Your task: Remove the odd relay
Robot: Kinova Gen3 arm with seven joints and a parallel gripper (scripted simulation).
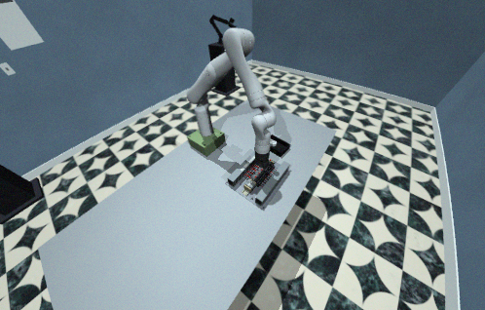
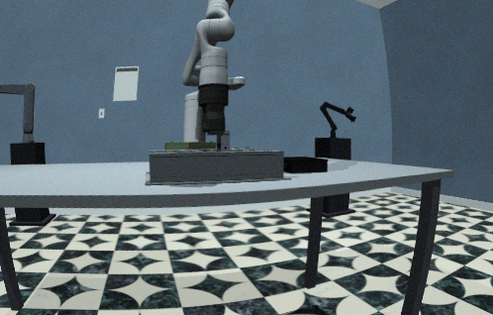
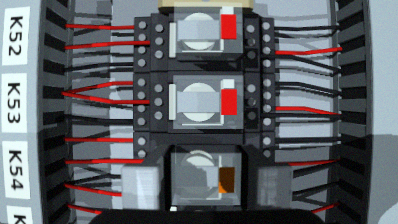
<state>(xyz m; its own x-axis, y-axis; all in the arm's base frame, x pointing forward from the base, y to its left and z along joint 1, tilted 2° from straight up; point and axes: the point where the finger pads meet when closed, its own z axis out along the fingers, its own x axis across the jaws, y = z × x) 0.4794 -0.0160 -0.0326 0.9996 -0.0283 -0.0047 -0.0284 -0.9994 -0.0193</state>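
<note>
My hand is 10 mm above the K54 relay. From my hand the other things lie so: K52 relay: 60 mm to the left, 10 mm below; then relay panel: 40 mm to the right, 30 mm below; then K53 relay: 30 mm to the left, 10 mm below.
</note>
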